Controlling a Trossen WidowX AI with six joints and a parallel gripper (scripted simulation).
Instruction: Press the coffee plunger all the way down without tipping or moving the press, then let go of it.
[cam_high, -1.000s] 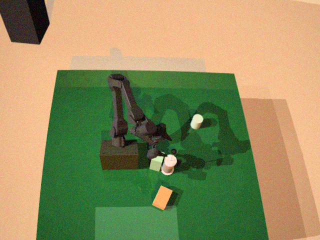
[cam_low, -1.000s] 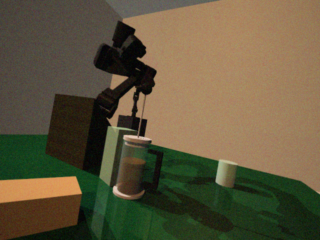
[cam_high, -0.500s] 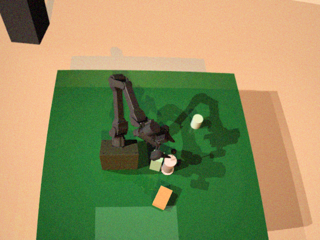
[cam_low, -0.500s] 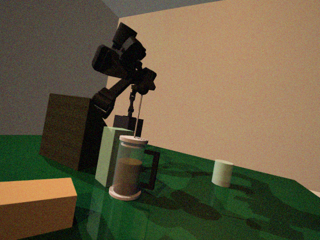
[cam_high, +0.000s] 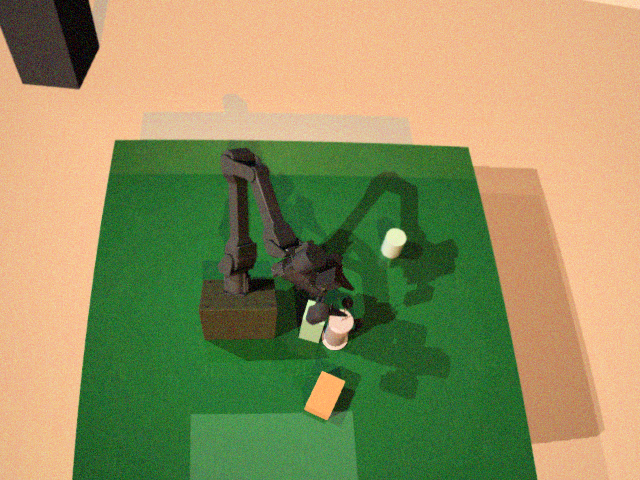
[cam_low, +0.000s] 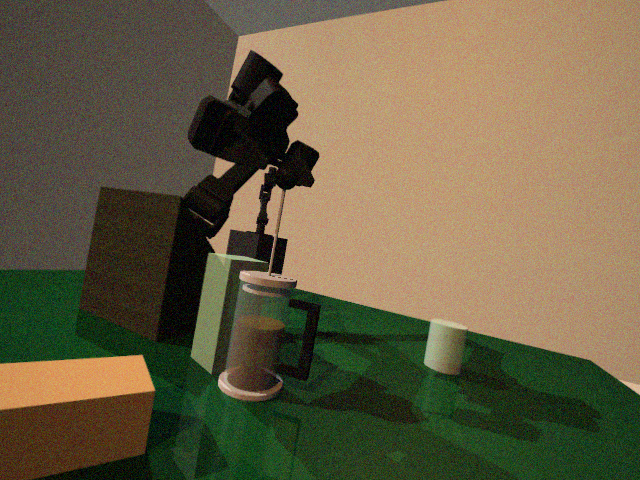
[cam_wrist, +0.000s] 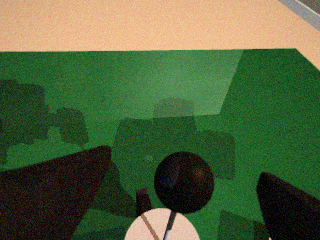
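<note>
Now: gripper tip 13 cm above the coffee press and 1 cm short of it. From my gripper tip the other things lie so: pale green box: 19 cm below, 8 cm behind, 1 cm to the left.
</note>
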